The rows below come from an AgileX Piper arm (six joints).
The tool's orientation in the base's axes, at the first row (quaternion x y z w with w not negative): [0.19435 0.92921 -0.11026 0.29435]
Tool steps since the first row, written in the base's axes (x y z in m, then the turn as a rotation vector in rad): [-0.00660 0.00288 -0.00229 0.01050 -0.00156 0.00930]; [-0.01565 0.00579 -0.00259 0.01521 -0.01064 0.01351]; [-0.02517 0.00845 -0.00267 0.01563 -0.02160 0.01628]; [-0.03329 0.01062 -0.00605 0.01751 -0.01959 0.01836]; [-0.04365 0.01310 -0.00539 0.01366 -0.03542 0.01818]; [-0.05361 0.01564 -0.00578 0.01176 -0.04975 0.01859]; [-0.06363 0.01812 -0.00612 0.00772 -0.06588 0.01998]
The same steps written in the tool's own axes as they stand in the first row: [0.00716 -0.00001 -0.00241 -0.01384 0.00223 -0.00167]; [0.01500 -0.00122 -0.00766 -0.02255 -0.00432 0.00023]; [0.02299 -0.00288 -0.01325 -0.02774 -0.01426 0.00171]; [0.03172 -0.00408 -0.01532 -0.02979 -0.01183 0.00035]; [0.03985 -0.00632 -0.02187 -0.03148 -0.02771 0.00361]; [0.04831 -0.00824 -0.02738 -0.03454 -0.04145 0.00690]; [0.05678 -0.01025 -0.03296 -0.03710 -0.05782 0.00890]
